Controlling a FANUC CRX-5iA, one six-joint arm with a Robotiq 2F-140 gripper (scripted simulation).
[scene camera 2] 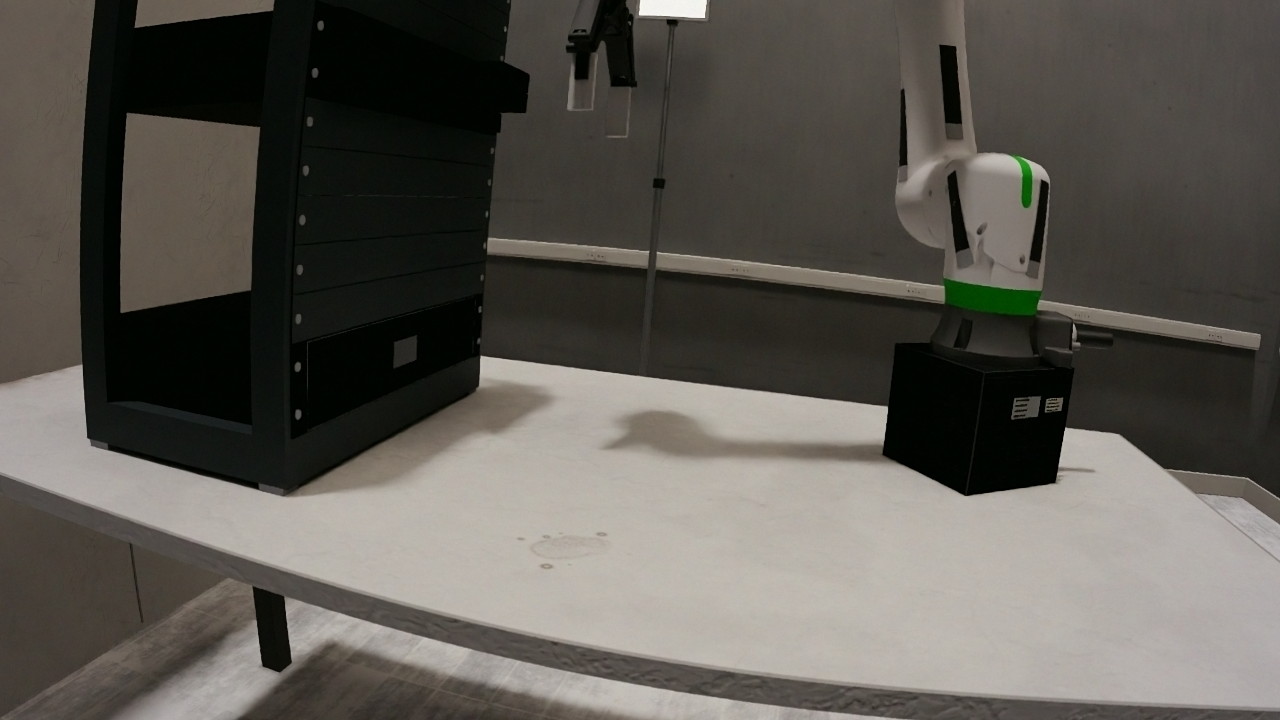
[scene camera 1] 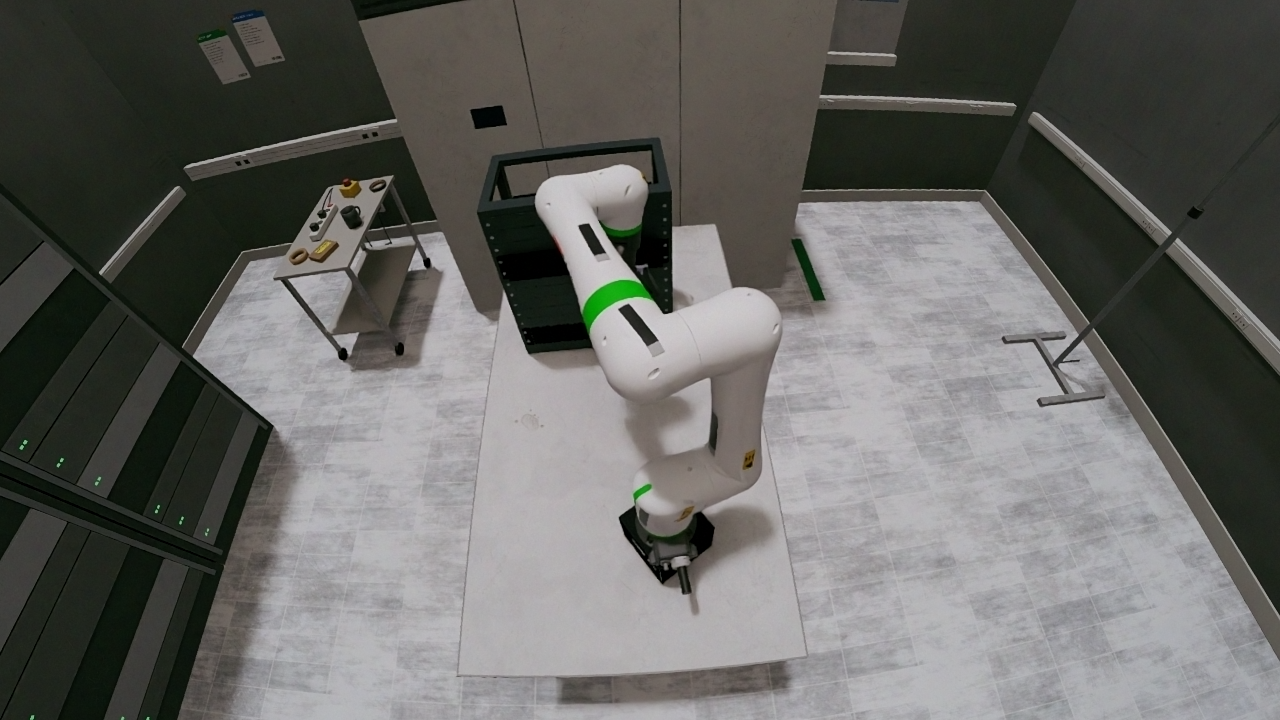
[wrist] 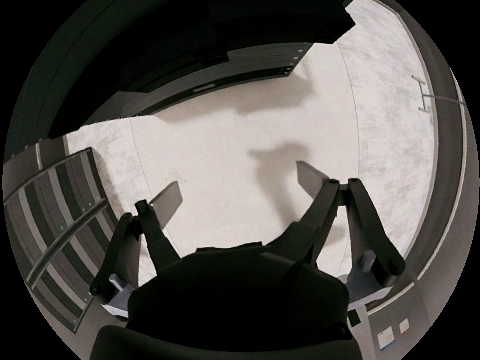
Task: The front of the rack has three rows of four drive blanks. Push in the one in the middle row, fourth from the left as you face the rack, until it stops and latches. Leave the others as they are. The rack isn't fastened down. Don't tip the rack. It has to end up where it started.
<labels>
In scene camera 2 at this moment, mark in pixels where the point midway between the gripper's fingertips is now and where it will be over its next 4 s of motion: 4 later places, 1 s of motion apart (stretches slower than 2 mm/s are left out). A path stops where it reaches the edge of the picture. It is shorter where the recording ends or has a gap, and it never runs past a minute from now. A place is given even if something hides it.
The gripper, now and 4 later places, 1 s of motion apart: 599, 124; 611, 144; 605, 127; 574, 78; 555, 52
</labels>
